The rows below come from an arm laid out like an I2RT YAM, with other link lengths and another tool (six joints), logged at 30 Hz.
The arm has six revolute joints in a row. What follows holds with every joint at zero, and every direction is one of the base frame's. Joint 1 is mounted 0.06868 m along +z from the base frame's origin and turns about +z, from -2.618 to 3.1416 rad. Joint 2 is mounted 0.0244 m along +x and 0.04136 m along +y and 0.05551 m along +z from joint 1 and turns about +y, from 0 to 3.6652 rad. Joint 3 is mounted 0.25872 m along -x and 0.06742 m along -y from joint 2 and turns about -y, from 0 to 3.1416 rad. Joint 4 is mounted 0.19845 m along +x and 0.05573 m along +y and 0.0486 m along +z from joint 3 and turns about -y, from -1.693 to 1.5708 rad. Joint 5 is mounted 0.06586 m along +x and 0.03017 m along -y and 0.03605 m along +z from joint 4 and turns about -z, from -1.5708 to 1.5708 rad. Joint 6 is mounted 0.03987 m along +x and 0.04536 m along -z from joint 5 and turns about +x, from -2.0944 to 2.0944 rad. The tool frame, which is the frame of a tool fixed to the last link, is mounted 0.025 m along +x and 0.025 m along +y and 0.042 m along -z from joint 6; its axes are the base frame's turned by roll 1.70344, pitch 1.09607 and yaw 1.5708 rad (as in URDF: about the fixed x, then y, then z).
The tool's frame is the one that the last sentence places.
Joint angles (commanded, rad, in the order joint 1, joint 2, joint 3, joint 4, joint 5, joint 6), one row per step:
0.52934 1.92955 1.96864 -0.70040 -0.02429 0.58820
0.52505 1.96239 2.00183 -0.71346 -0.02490 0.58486
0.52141 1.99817 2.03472 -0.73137 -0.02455 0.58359
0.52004 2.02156 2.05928 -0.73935 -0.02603 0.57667
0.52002 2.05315 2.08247 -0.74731 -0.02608 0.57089
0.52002 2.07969 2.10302 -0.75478 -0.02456 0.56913
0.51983 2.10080 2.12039 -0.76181 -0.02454 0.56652
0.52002 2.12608 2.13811 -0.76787 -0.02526 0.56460
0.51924 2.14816 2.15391 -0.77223 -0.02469 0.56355
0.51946 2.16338 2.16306 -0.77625 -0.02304 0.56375
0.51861 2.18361 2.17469 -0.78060 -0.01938 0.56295
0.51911 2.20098 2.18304 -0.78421 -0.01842 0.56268
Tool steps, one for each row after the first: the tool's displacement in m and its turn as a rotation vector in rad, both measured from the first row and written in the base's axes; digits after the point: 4 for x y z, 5 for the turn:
0.0066 0.0018 -0.0042 -0.00829 0.00978 -0.00174
0.0131 0.0038 -0.0102 -0.01971 0.02717 -0.00484
0.0173 0.0055 -0.0133 -0.02685 0.03071 -0.00069
0.0224 0.0083 -0.0201 -0.03874 0.04256 0.00308
0.0267 0.0106 -0.0256 -0.04741 0.05306 0.00312
0.0300 0.0123 -0.0300 -0.05445 0.06136 0.00468
0.0338 0.0146 -0.0359 -0.06202 0.07264 0.00678
0.0374 0.0162 -0.0410 -0.06825 0.08132 0.00635
0.0396 0.0174 -0.0452 -0.07406 0.08964 0.00530
0.0428 0.0186 -0.0509 -0.08305 0.09944 0.00237
0.0450 0.0200 -0.0562 -0.09006 0.10997 0.00248

